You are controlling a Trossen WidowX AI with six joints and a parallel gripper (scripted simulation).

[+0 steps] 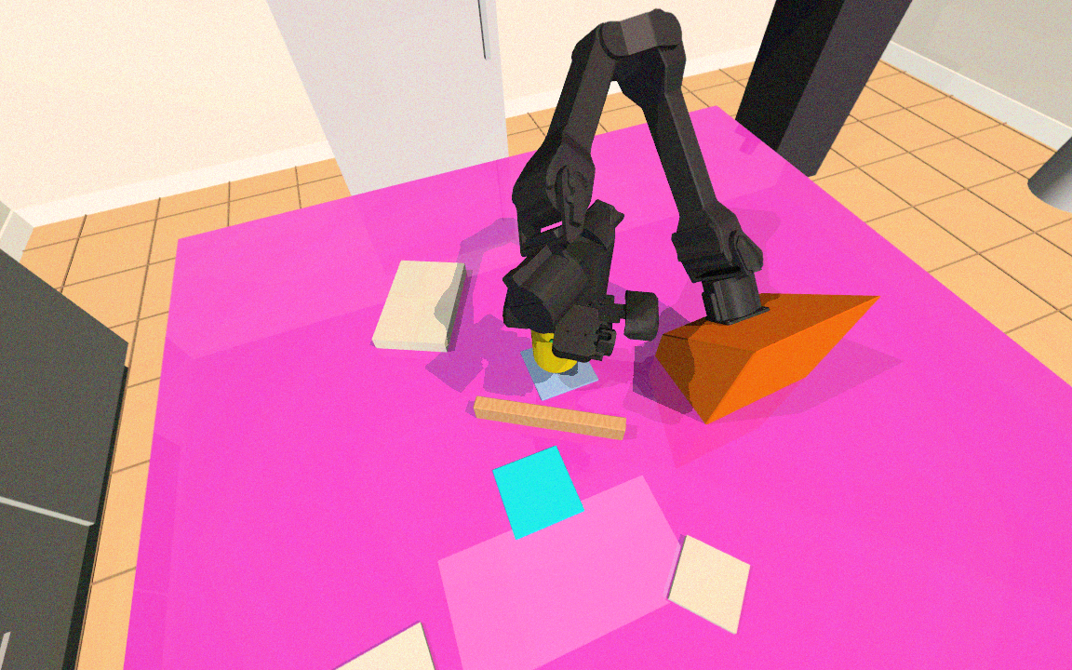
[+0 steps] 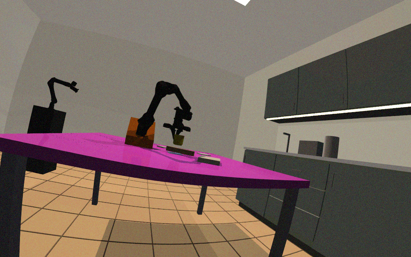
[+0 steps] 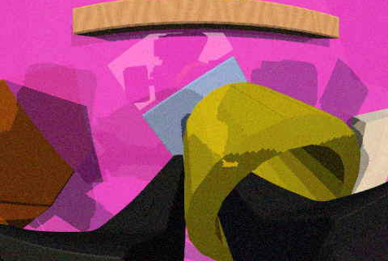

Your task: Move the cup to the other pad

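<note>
Right now the cyan pad is 14 cm to the left of my gripper tip, 11 cm ahead of it and 10 cm below it. From my gripper tip the other things lie so: pale blue pad: 10 cm below, 3 cm to the right, 1 cm ahead; then wooden bar: 8 cm below, 6 cm to the left, 6 cm ahead; then yellow cup: 2 cm ahead, 1 cm to the right.
</note>
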